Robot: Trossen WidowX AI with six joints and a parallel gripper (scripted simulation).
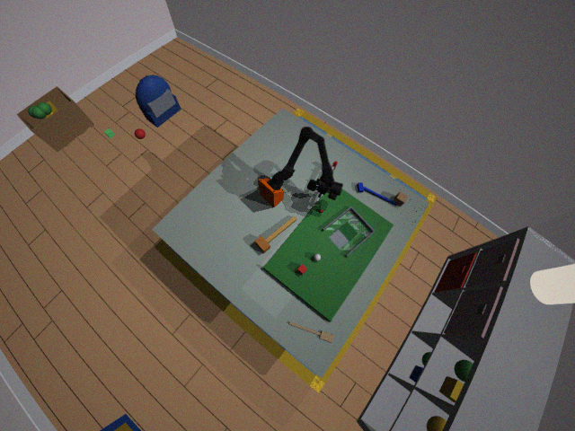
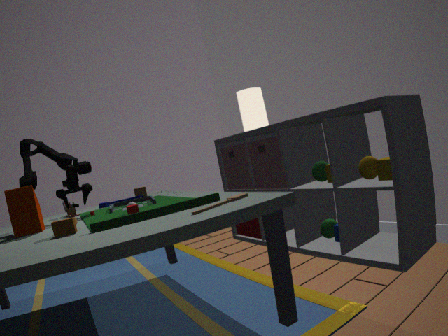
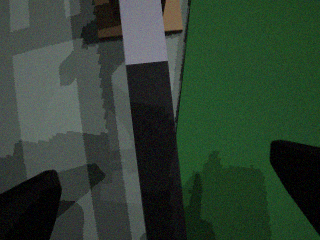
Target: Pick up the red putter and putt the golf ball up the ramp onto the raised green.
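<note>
Right now my gripper tip is 50 mm past the red putter, 100 mm to the right of it and 10 mm below it. The rest, counted from my gripper tip: blue mallet 250 mm ahead, 290 mm to the left, 40 mm below; then green mat 280 mm ahead, 190 mm to the right, 50 mm below; then white golf ball 270 mm ahead, 320 mm to the right, 30 mm below.
</note>
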